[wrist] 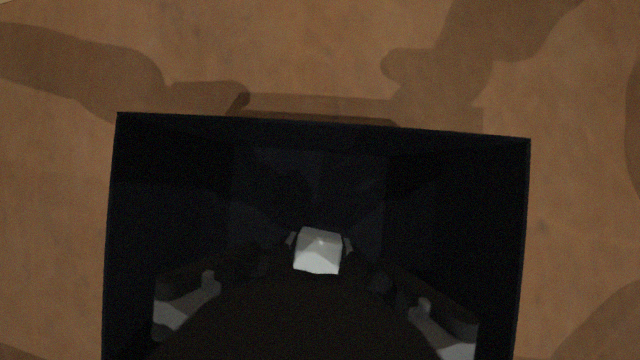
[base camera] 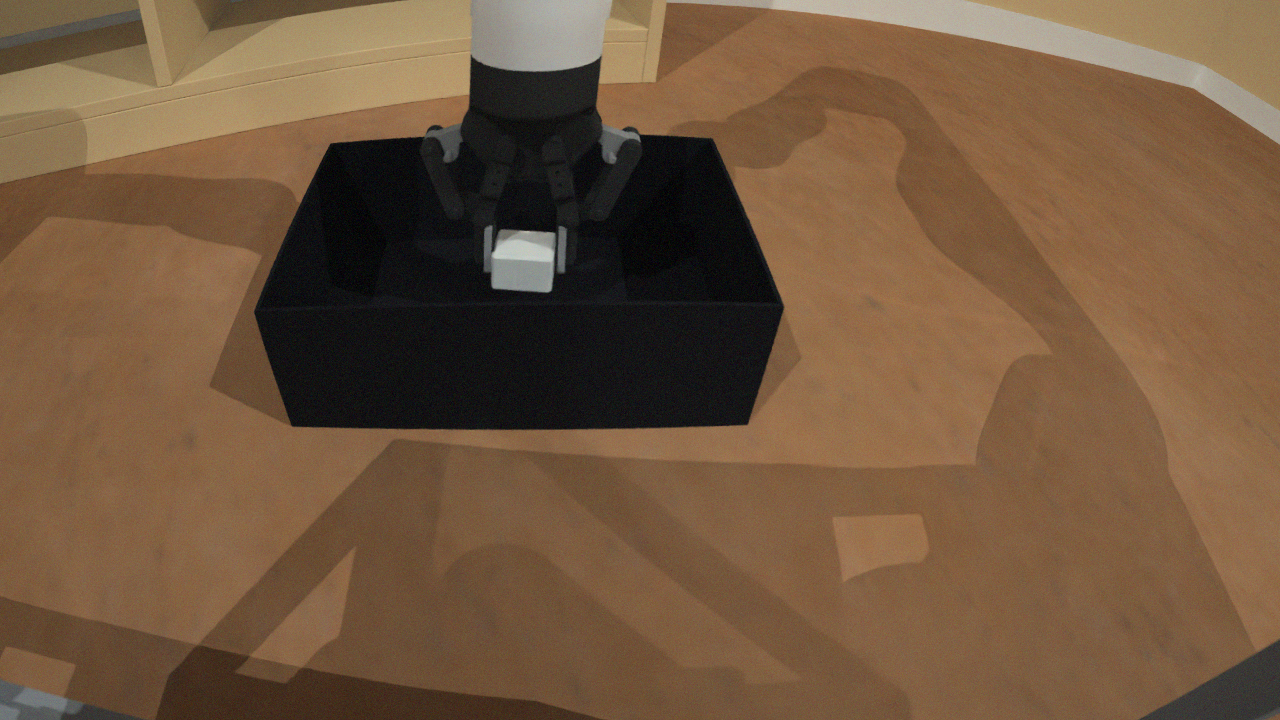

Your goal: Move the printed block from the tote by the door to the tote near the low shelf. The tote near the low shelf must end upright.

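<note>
The black tote near the low shelf (base camera: pixel 519 367) (wrist: pixel 522 240) stands upright on the floor. The printed block (base camera: pixel 523 262) (wrist: pixel 318 251) is white and box-shaped. My gripper (base camera: pixel 524 250) (wrist: pixel 318 244) points down and is shut on the block, with one pale fingertip on each side of it. In the base camera view the block and the fingertips are within the tote's opening, between its side walls. The wrist view shows the dark tote interior around the block. The block's exact height over the tote's bottom is hard to tell. The tote by the door does not show.
The low wooden shelf (base camera: pixel 313 76) stands behind the tote, at the top left of the base camera view. A white baseboard (base camera: pixel 1056 51) runs along the wall at the top right. Shadows of the arm lie across the brown floor (base camera: pixel 895 223).
</note>
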